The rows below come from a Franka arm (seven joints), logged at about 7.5 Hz.
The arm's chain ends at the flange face. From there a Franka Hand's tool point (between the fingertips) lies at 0.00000 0.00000 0.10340 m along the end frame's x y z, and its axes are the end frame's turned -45 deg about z.
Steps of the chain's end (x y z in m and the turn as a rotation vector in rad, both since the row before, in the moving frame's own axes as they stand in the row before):
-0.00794, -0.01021, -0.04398, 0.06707, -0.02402, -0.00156
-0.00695, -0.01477, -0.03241, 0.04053, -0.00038, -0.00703
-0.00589, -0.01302, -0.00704, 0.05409, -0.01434, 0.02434
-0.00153, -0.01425, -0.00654, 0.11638, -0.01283, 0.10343
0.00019, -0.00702, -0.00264, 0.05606, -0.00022, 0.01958
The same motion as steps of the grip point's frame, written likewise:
0.00474, -0.01949, -0.04424, 0.06441, 0.03044, -0.00156
0.00845, -0.01836, -0.03249, 0.02893, 0.02839, -0.00703
0.00801, -0.01834, -0.00720, 0.04839, 0.02811, 0.02434
0.01702, -0.02018, -0.00725, 0.09137, 0.07322, 0.10343
0.00922, -0.00890, -0.00280, 0.03980, 0.03948, 0.01958

